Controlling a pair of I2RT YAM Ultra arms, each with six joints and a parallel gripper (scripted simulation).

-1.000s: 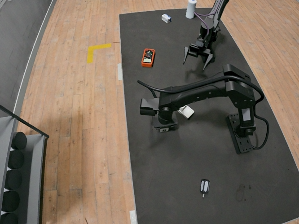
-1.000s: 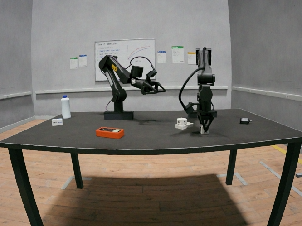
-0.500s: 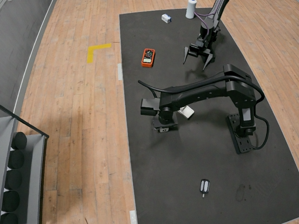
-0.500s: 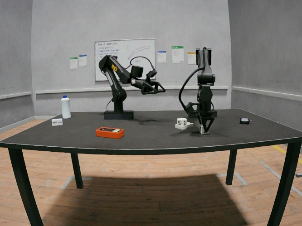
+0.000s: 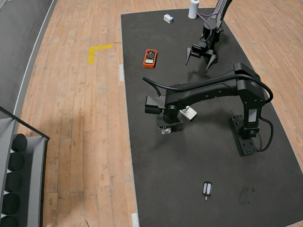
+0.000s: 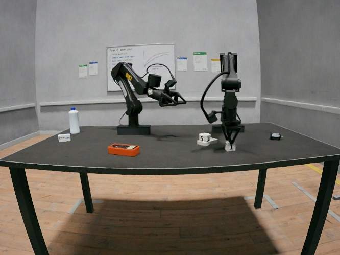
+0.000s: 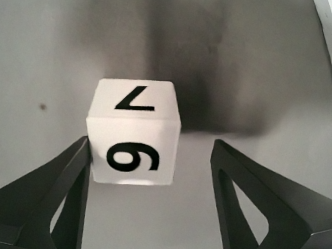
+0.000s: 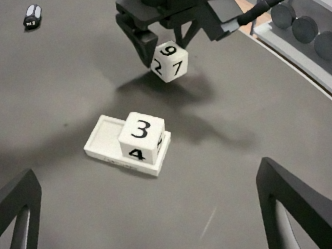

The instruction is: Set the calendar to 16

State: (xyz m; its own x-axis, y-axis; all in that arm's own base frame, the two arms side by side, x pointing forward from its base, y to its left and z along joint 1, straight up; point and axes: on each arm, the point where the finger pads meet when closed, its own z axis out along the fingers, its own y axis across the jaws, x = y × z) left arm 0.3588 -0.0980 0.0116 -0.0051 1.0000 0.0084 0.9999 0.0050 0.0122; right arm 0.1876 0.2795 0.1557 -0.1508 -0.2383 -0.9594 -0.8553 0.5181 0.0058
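Right now the white tray is 11 cm behind my left hand, 8 cm to the right of it and 3 cm below it. Round my left hand: white bottle (37 cm behind, 89 cm to the right, 4 cm above).
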